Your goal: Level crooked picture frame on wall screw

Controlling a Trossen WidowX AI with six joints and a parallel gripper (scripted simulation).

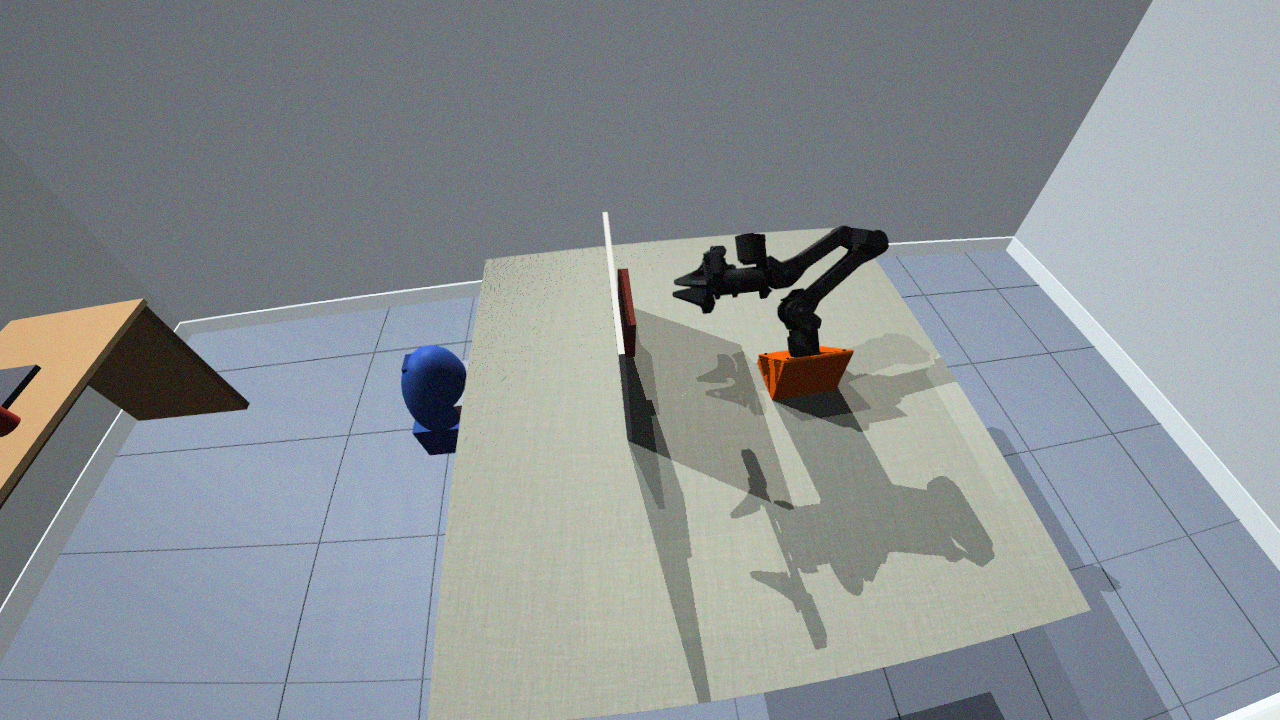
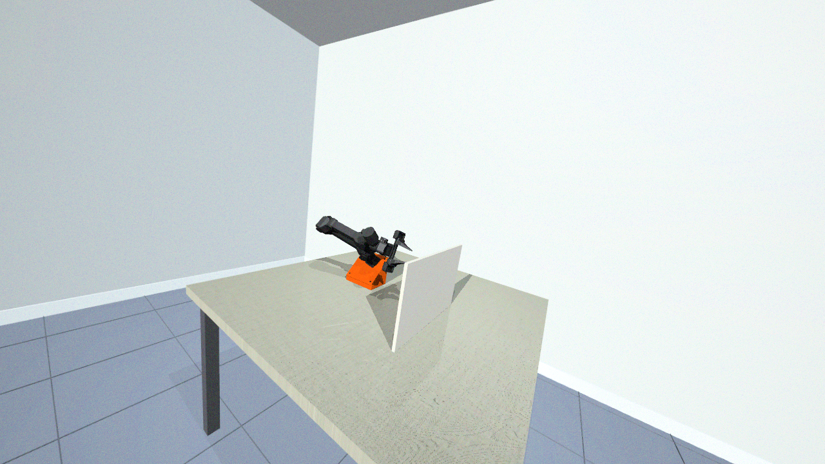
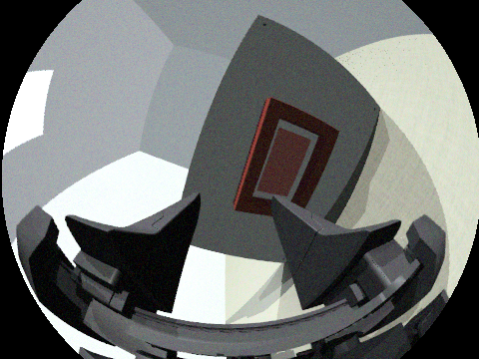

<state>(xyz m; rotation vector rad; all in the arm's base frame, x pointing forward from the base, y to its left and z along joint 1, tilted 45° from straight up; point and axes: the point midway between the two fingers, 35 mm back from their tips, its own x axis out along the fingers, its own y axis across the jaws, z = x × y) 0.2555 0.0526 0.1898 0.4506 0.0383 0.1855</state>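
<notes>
The dark red picture frame lies 12 cm ahead of my gripper tip, 8 cm below it and 1 cm to the right of it. The rest, counted from my gripper tip: white wall panel 13 cm ahead, 9 cm below, 1 cm to the left.
</notes>
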